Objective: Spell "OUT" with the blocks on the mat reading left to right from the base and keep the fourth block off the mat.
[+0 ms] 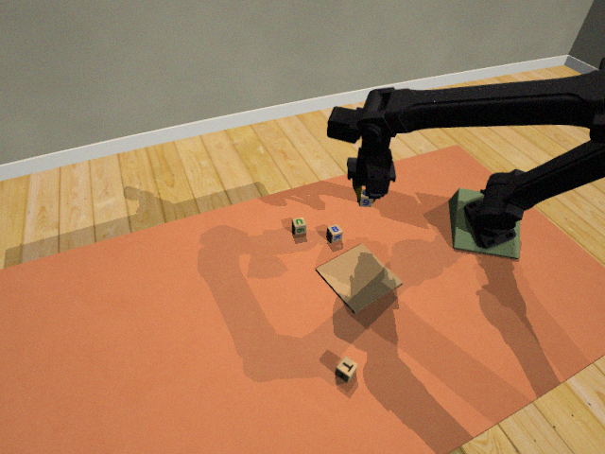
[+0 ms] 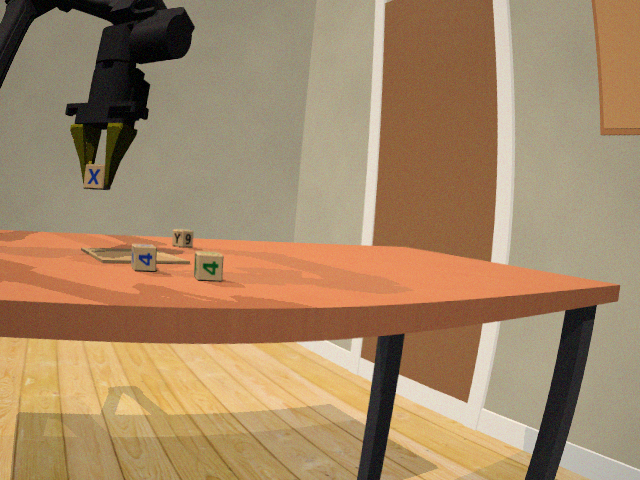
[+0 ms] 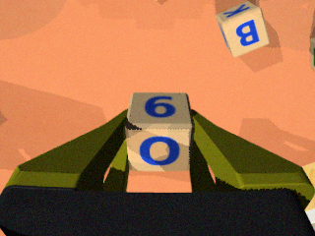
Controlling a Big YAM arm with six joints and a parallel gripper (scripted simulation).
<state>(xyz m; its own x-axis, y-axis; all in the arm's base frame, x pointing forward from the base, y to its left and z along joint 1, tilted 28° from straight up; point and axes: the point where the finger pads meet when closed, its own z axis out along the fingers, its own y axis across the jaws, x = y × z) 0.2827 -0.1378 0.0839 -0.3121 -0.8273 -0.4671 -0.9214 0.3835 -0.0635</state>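
Now: hand 13 cm to the right of the tan mat, 11 cm above it and 5 cm short of it. Round my hand: O block right at my hand; then wooden block 9 cm below, 7 cm ahead, 1 cm to the left.
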